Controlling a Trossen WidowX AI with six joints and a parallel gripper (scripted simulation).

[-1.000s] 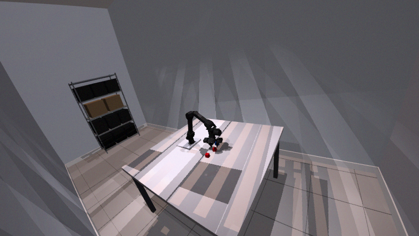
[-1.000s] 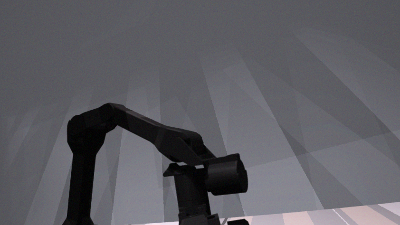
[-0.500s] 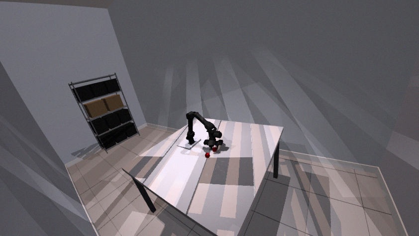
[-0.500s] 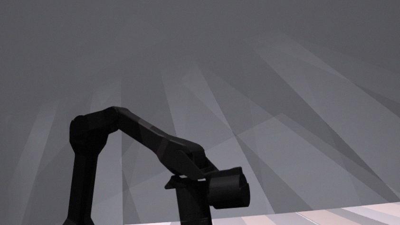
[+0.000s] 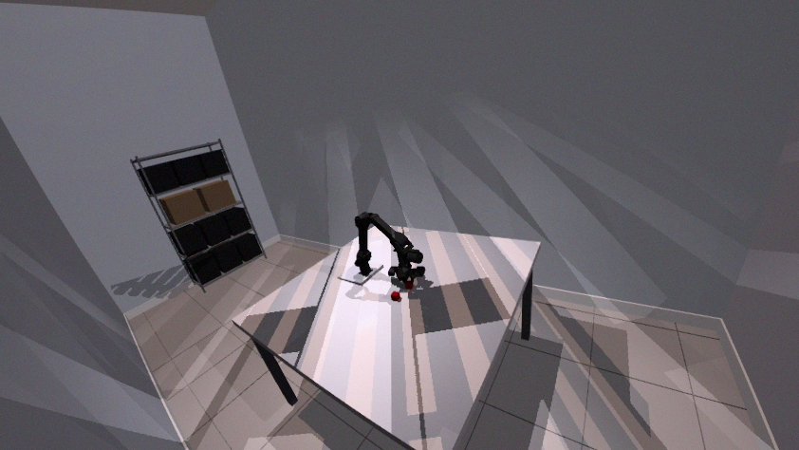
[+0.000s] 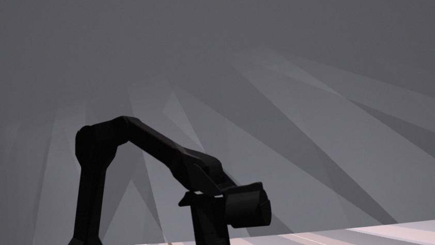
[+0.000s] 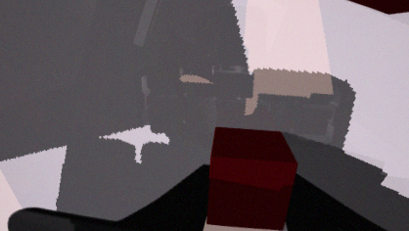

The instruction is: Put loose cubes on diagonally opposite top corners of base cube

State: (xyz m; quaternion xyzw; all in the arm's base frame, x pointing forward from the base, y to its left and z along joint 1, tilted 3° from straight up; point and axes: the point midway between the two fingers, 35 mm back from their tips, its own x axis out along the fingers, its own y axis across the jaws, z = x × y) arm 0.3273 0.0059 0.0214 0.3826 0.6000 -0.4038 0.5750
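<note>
My gripper tip is now 40 mm past the blue cube and 100 mm to the right of it.
</note>
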